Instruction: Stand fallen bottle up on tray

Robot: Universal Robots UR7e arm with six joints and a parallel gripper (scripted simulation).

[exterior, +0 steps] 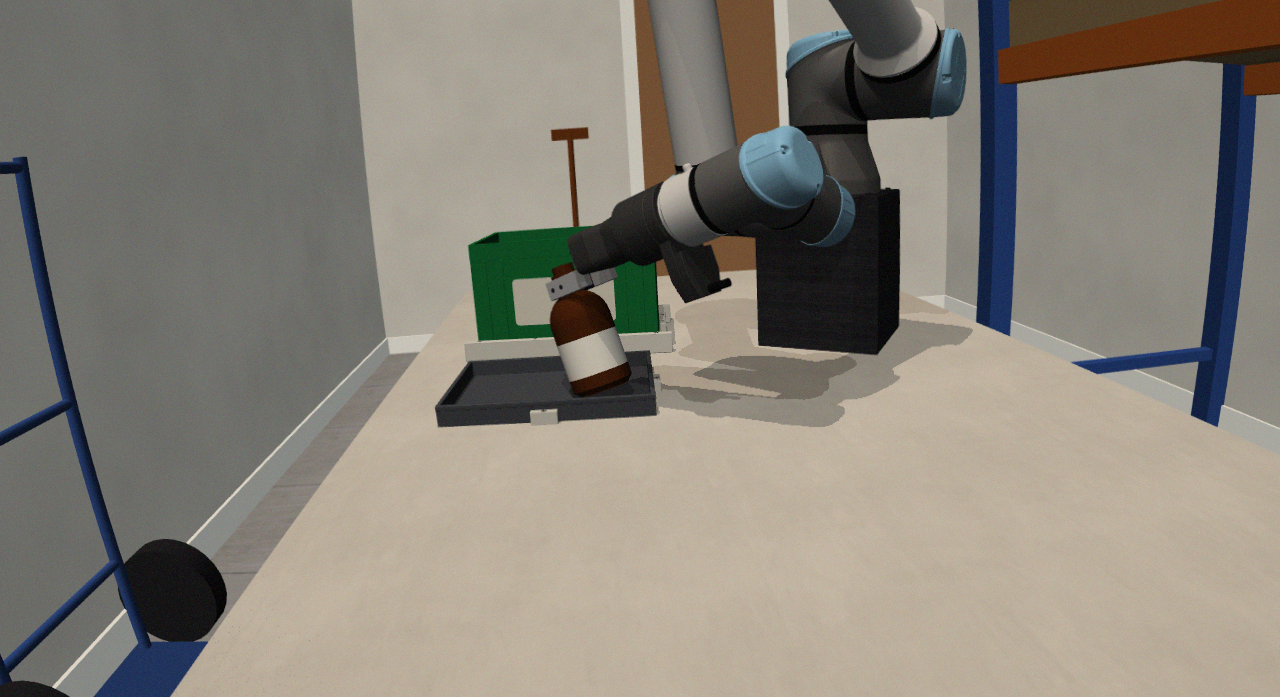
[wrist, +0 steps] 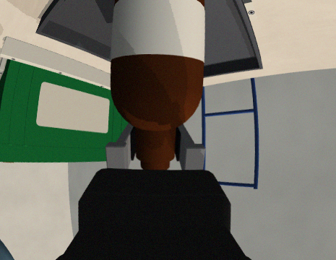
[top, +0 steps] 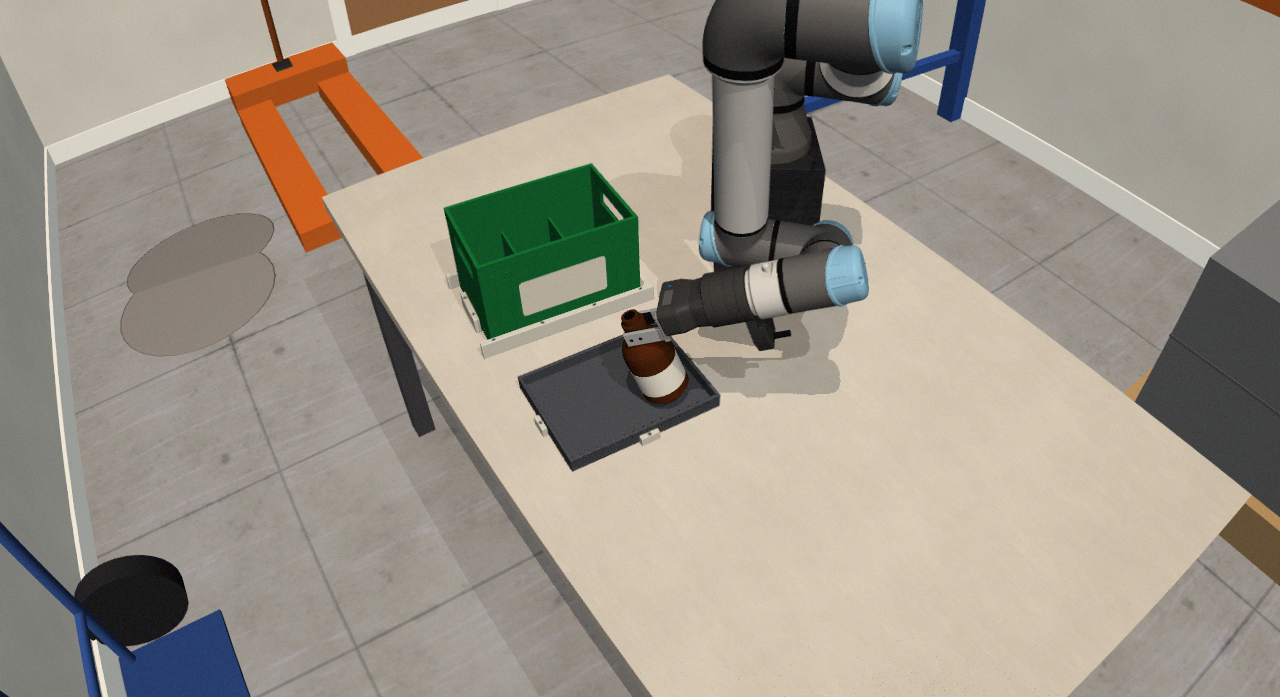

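The brown bottle is 50 mm below my hand, 10 mm to the left of it and 10 mm behind it. The rest, counted from my hand: green crate: 290 mm to the right, 60 mm below, 40 mm behind; then tray: 130 mm below, 30 mm ahead, 20 mm to the right.
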